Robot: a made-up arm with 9 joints. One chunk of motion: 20 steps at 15 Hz.
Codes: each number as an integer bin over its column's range. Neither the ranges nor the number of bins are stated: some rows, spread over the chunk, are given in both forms.
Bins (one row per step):
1: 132 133 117 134 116 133
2: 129 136 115 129 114 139
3: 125 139 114 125 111 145
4: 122 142 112 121 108 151
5: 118 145 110 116 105 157
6: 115 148 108 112 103 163
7: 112 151 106 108 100 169
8: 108 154 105 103 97 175
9: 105 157 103 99 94 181
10: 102 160 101 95 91 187
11: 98 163 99 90 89 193
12: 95 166 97 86 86 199
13: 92 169 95 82 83 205
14: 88 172 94 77 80 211
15: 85 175 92 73 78 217
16: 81 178 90 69 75 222
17: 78 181 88 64 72 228
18: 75 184 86 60 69 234
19: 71 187 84 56 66 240
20: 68 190 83 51 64 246
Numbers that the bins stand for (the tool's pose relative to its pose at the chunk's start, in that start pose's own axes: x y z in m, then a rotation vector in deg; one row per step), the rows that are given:
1: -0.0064 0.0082 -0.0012 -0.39 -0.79 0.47
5: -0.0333 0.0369 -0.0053 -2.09 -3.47 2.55
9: -0.0582 0.0656 -0.0094 -3.69 -6.15 4.63
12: -0.0775 0.0871 -0.0129 -4.92 -8.10 6.19
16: -0.1044 0.1158 -0.0171 -6.52 -10.78 8.18
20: -0.1293 0.1445 -0.0212 -8.22 -13.45 10.26
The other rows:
2: -0.0121 0.0153 -0.0024 -0.86 -1.28 0.99
3: -0.0198 0.0225 -0.0029 -1.24 -2.01 1.51
4: -0.0256 0.0297 -0.0041 -1.61 -2.74 2.03
6: -0.0390 0.0440 -0.0065 -2.46 -3.96 3.07
7: -0.0448 0.0512 -0.0076 -2.84 -4.69 3.59
8: -0.0525 0.0584 -0.0082 -3.31 -5.42 4.11
10: -0.0640 0.0727 -0.0106 -4.07 -6.88 5.15
11: -0.0717 0.0799 -0.0118 -4.54 -7.37 5.67
13: -0.0832 0.0943 -0.0141 -5.29 -8.83 6.71
14: -0.0909 0.1015 -0.0147 -5.76 -9.56 7.23
15: -0.0967 0.1086 -0.0159 -6.14 -10.04 7.75
17: -0.1101 0.1230 -0.0182 -6.99 -11.51 8.70
18: -0.1159 0.1302 -0.0194 -7.37 -12.24 9.22
19: -0.1236 0.1373 -0.0206 -7.75 -12.97 9.74

